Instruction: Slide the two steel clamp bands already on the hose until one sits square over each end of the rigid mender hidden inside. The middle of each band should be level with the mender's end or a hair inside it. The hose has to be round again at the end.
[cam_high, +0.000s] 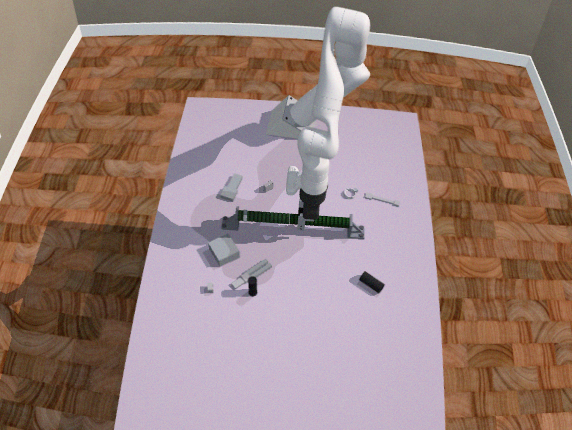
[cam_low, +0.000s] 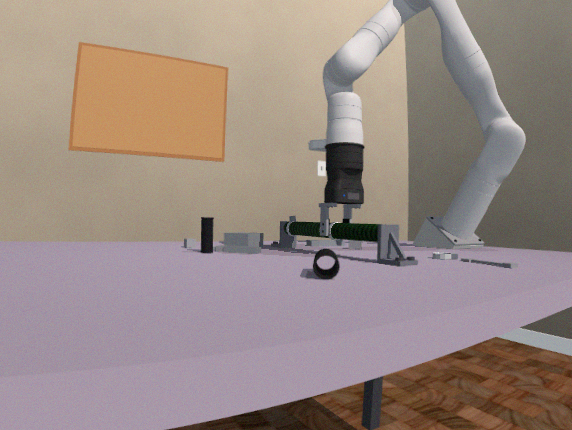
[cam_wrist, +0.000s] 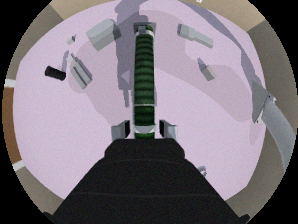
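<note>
My hand is 22 cm to the left of the grey block, 11 cm short of it and 4 cm above it. The rest, counted from my hand: black cylinder (24 cm ahead, 12 cm to the right, 2 cm below); flat wrench (26 cm to the left, 14 cm behind, 5 cm below).
</note>
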